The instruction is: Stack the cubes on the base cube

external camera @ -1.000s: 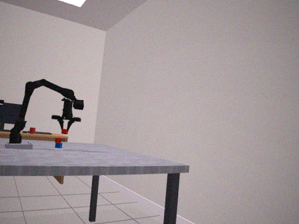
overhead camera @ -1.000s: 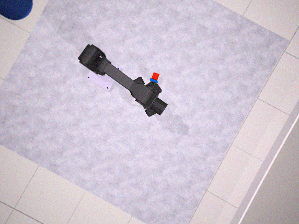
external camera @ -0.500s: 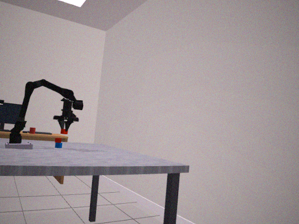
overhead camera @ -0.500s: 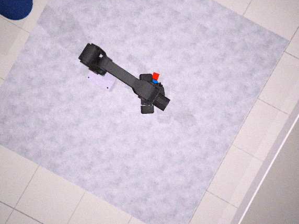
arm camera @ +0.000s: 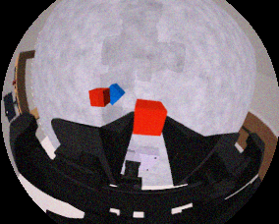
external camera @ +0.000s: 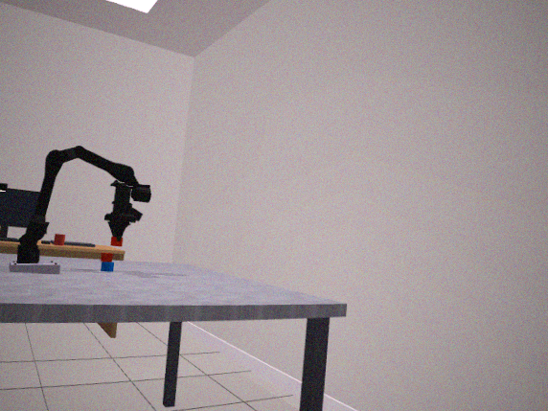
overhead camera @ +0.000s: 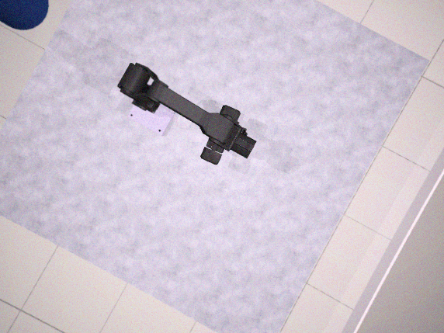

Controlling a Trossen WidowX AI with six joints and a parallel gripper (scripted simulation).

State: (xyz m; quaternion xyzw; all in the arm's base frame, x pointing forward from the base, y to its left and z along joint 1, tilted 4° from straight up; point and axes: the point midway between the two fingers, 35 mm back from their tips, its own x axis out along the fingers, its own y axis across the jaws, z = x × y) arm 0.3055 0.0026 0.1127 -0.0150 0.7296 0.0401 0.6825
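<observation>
Right now the blue base cube is 10 cm below my gripper tip, 8 cm to the left of it and 1 cm behind it. Round my gripper tip: red cube right at my gripper tip.
</observation>
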